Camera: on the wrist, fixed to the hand. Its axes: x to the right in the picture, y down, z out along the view.
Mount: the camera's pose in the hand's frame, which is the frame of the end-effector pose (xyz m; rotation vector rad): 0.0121 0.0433 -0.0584 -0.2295 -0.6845 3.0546
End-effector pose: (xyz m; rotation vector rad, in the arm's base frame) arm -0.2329 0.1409 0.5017 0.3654 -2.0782 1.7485
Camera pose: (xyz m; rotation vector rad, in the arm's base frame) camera -0.2551 0.2068 0.4774 1.3087 0.4732 -0.2437
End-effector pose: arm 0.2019 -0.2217 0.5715 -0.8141 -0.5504 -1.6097
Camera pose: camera 0.2314 -0.2811 0.5394 -0.9844 0.6085 1.4619
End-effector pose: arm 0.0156 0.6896 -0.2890 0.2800 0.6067 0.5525
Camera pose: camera -0.0291 0.7371 -0.3233 -0.7841 0.9836 -2.4668
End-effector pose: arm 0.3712 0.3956 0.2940 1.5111 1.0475 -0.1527
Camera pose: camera 0.3804 0.4573 0.3332 1.0636 -2.1158 1.3287
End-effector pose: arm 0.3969 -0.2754 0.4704 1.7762 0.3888 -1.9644
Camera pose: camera 0.4684 -0.2850 0.4552 -0.0739 -1.3566 0.2007
